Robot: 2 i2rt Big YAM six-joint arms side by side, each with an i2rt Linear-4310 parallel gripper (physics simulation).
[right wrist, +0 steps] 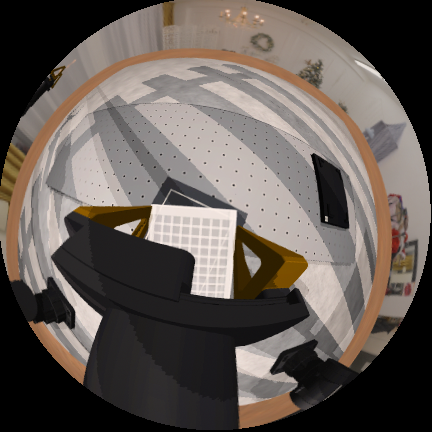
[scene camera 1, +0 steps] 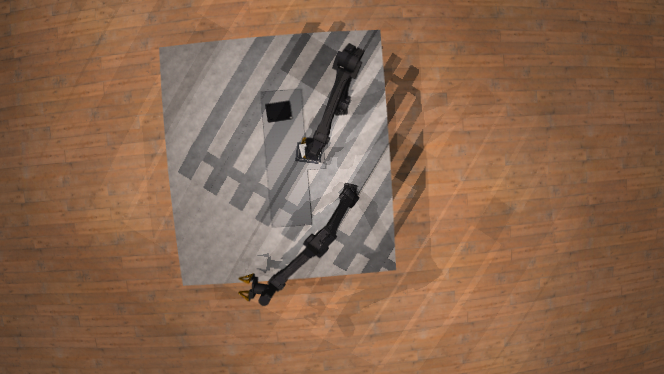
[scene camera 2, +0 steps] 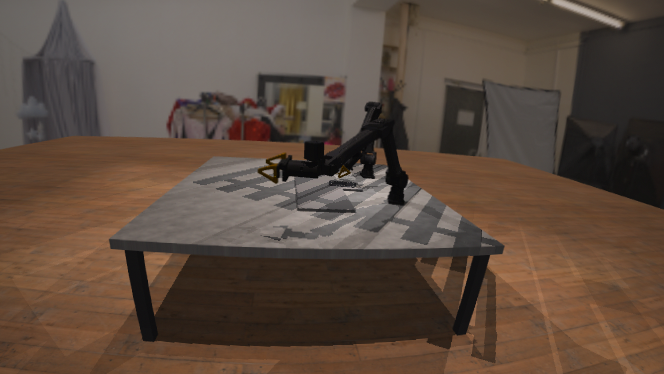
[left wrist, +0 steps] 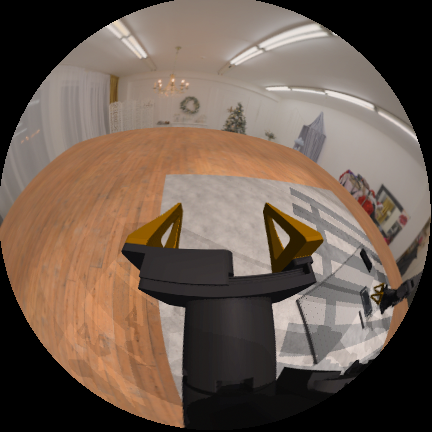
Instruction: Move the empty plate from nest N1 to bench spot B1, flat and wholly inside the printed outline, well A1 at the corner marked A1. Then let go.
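Places are measured from the left arm's base along level axes (x left, y back, z up), in millimetres.
Where they show: left gripper, fingertip midpoint: [scene camera 1: 238,285] [scene camera 2: 261,166] [left wrist: 223,206]; right gripper, fingertip midpoint: [right wrist: 192,221] [scene camera 1: 302,150] [scene camera 2: 337,176] [left wrist: 371,291]; left arm's base, origin of the base link: [right wrist: 60,302] [scene camera 1: 349,192] [scene camera 2: 395,201]; right arm's base, origin of the base link: [right wrist: 293,355] [scene camera 1: 340,106] [scene camera 2: 367,176].
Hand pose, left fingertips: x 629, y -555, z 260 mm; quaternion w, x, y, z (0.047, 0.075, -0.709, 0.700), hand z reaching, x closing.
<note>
Each offset is from my left fingertips to the top centre of the thing. "spot": to the spot under its first point. Level surfaces: height alone.
The white gridded plate {dx -862, dy +244, dz -191 mm} [scene camera 1: 302,150] [right wrist: 200,230] is between the fingers of my right gripper [scene camera 1: 303,148] [right wrist: 192,221] [left wrist: 376,294], which is shut on it. It hangs above the dark pad {spot: dx -790, dy +161, dz -245 mm} [right wrist: 175,184] [left wrist: 366,301] with the thin pale printed outline. In the right wrist view the plate looks turned relative to the outline and hides much of it. Its height and which corner is A1 cannot be told. The black nest {dx -1076, dy -13, dz -229 mm} [scene camera 1: 278,111] [right wrist: 330,192] stands empty. My left gripper [scene camera 1: 245,287] [scene camera 2: 270,169] [left wrist: 223,206] is open and empty, far from the plate.
A grey perforated board {dz -247 mm} [scene camera 1: 290,190] [right wrist: 250,165] [left wrist: 327,310] lies under the nest and beside the pad on the grey table {dz -260 mm} [scene camera 1: 200,225] [scene camera 2: 200,220]. The left arm [scene camera 1: 317,242] reaches over the table's edge, at the bottom in scene camera 1.
</note>
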